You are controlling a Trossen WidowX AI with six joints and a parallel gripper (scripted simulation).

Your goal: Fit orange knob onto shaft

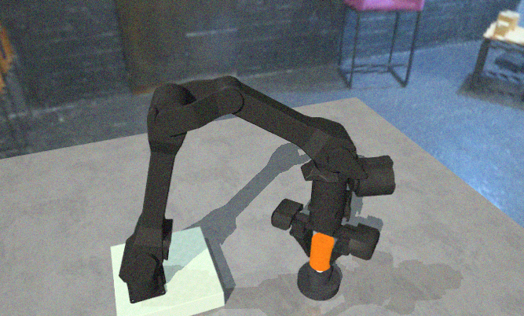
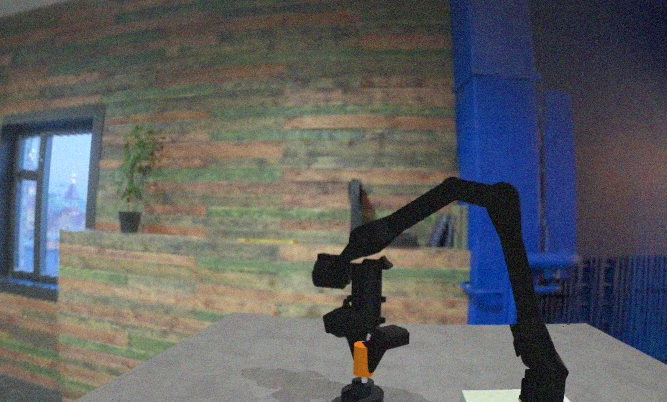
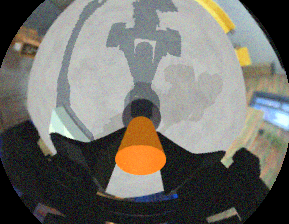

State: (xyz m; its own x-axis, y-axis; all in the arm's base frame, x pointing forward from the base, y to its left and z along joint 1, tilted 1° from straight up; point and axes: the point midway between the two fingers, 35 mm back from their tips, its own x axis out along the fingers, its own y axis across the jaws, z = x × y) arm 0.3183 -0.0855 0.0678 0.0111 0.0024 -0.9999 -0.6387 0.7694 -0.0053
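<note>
The orange knob is 30 mm above my gripper tip. The rest, counted from my gripper tip: round black pedestal: 40 mm below.
</note>
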